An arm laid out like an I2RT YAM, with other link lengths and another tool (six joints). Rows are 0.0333 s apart.
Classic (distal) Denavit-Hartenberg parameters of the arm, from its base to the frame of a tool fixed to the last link. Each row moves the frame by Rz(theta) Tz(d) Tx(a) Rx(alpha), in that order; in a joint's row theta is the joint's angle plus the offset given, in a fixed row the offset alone. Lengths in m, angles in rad.
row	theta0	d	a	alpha
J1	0	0.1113	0.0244	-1.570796
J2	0	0	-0.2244	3.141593
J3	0.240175	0	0.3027	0
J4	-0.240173	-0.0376	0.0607	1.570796
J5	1.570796	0.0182	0	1.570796
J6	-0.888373	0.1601	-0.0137	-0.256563
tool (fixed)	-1.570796	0.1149	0	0
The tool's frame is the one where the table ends.
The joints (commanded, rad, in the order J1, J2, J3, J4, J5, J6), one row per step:
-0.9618, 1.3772, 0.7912, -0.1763, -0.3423, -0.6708
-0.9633, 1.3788, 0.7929, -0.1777, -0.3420, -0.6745
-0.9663, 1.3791, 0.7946, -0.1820, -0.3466, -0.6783
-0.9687, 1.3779, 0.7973, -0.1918, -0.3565, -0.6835
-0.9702, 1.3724, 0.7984, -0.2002, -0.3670, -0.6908
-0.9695, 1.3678, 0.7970, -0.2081, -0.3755, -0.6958
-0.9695, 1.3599, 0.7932, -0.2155, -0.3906, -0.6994
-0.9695, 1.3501, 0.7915, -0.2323, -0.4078, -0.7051
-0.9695, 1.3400, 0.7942, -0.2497, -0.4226, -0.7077
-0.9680, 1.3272, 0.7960, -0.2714, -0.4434, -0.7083
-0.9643, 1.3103, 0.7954, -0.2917, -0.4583, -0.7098
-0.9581, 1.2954, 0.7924, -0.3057, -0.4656, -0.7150
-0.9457, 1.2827, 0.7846, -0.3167, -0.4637, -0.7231
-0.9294, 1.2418, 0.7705, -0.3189, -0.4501, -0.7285
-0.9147, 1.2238, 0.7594, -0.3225, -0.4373, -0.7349
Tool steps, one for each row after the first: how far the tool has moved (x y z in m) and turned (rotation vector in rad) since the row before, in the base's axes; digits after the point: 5 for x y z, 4 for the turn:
-0.00053, -0.00072, -0.00013, -0.0015, 0.0023, 0.0007
-0.00041, 0.00012, 0.00007, 0.0017, 0.0004, 0.0028
0.00034, 0.00198, 0.00036, 0.0053, -0.0005, 0.0081
0.00095, 0.00209, 0.00190, 0.0007, -0.0025, 0.0108
0.00079, 0.00328, 0.00024, 0.0039, -0.0005, 0.0100
0.00161, 0.00458, 0.00098, 0.0063, -0.0057, 0.0131
0.00118, 0.00610, 0.00112, 0.0101, -0.0033, 0.0159
0.00147, 0.00460, 0.00316, 0.0080, -0.0053, 0.0121
0.00233, 0.00731, 0.00343, 0.0139, -0.0081, 0.0164
0.00186, 0.00698, 0.00401, 0.0083, -0.0062, 0.0150
0.00152, 0.00589, 0.00276, 0.0010, -0.0018, 0.0146
0.00106, 0.00714, -0.00055, -0.0017, 0.0066, 0.0163
0.00199, 0.00364, 0.00915, -0.0295, -0.0054, 0.0103
0.00049, 0.00467, 0.00066, -0.0128, 0.0068, 0.0098

